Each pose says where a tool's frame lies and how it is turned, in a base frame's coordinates. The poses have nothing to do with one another.
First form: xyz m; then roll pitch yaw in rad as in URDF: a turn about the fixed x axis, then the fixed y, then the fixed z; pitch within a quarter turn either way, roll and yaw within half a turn.
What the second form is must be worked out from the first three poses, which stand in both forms.
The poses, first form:
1: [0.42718, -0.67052, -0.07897, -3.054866, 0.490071, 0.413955]
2: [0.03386, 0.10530, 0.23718, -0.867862, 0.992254, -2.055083]
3: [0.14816, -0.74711, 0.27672, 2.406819, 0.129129, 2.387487]
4: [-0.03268, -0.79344, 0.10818, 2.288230, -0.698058, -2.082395]
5: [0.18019, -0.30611, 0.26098, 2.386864, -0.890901, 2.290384]
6: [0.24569, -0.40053, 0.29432, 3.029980, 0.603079, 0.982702]
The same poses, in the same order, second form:
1:
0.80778, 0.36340, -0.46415, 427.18
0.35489, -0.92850, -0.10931, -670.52
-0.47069, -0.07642, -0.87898, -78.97
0, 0, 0, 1

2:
-0.25458, 0.86953, 0.42322, 33.86
-0.48393, 0.26435, -0.83423, 105.30
-0.83726, -0.41718, 0.35349, 237.18
0, 0, 0, 1

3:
-0.72282, 0.44506, 0.52864, 148.16
0.67894, 0.59992, 0.42324, -747.11
-0.12877, 0.66484, -0.73581, 276.72
0, 0, 0, 1

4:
-0.37506, -0.33618, -0.86390, -32.68
-0.66800, 0.74416, 0.00043, -793.44
0.64273, 0.57725, -0.50367, 108.18
0, 0, 0, 1

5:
-0.41437, 0.89898, 0.14189, 180.19
0.47284, 0.07944, 0.87756, -306.11
0.77764, 0.43072, -0.45799, 260.98
0, 0, 0, 1

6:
0.45691, 0.86187, -0.22003, 245.69
0.68523, -0.49876, -0.53075, -400.53
-0.56718, 0.09173, -0.81847, 294.32
0, 0, 0, 1

